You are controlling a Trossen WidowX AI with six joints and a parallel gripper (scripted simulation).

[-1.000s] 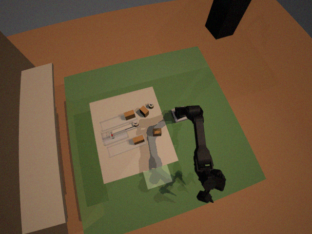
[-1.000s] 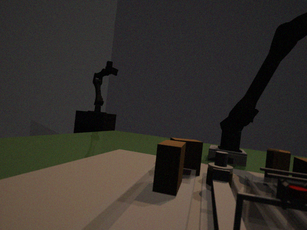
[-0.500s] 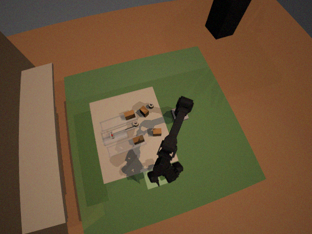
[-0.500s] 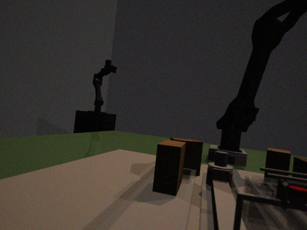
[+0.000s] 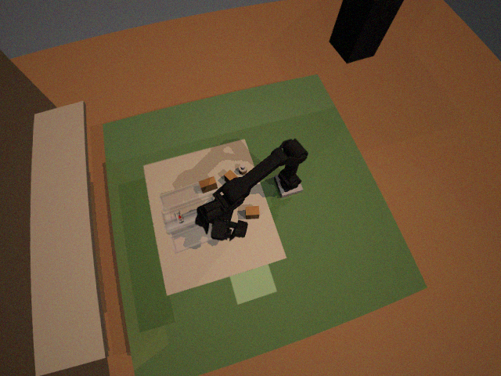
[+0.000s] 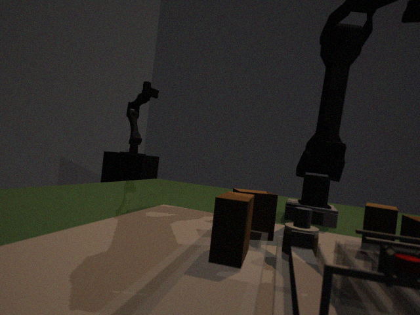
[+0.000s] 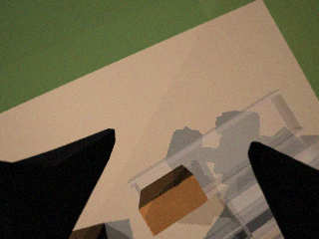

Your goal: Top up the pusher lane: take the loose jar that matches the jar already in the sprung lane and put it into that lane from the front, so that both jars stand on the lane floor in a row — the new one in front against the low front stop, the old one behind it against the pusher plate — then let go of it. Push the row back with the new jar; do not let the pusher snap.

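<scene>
My gripper tip is 170 mm to the left of the beige board, 170 mm above it and 10 mm past it. From my gripper tip the other things lie so: long beige shelf (450 mm ahead, 220 mm to the right, 200 mm above); red-topped part (160 mm to the right, 130 mm ahead, 90 mm below).
</scene>
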